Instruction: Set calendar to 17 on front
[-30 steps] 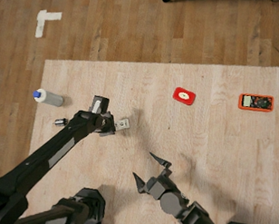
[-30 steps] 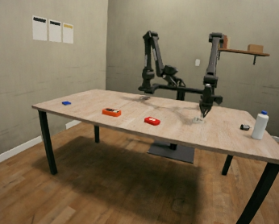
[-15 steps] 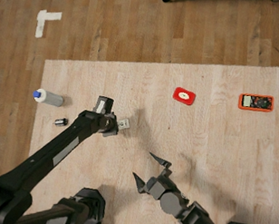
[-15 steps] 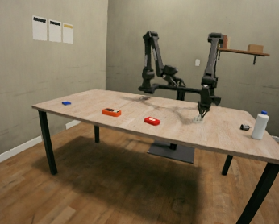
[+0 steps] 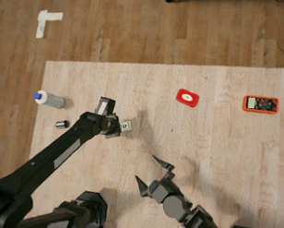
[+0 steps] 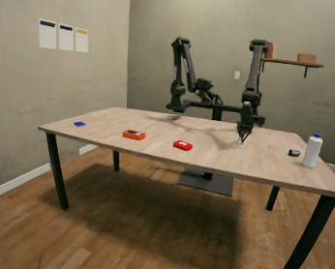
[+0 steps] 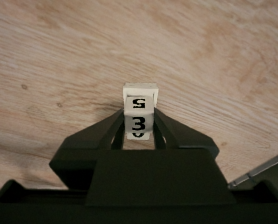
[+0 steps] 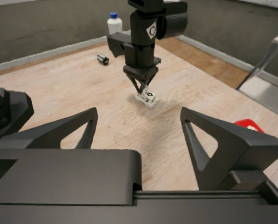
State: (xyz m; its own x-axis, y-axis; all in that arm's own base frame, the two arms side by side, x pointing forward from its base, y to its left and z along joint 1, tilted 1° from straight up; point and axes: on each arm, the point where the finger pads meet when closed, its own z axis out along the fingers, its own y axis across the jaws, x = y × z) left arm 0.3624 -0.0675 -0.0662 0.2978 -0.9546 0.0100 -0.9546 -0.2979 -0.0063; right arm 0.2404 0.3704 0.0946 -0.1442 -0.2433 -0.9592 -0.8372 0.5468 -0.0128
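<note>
My left gripper is now 40 mm above the white tray, 20 mm to the left of it and 10 mm short of it. The rest, counted from my left hand: blue item (1080 mm to the right, 190 mm ahead, 40 mm below); then red flat object (290 mm to the right, 170 mm ahead, 30 mm below).
</note>
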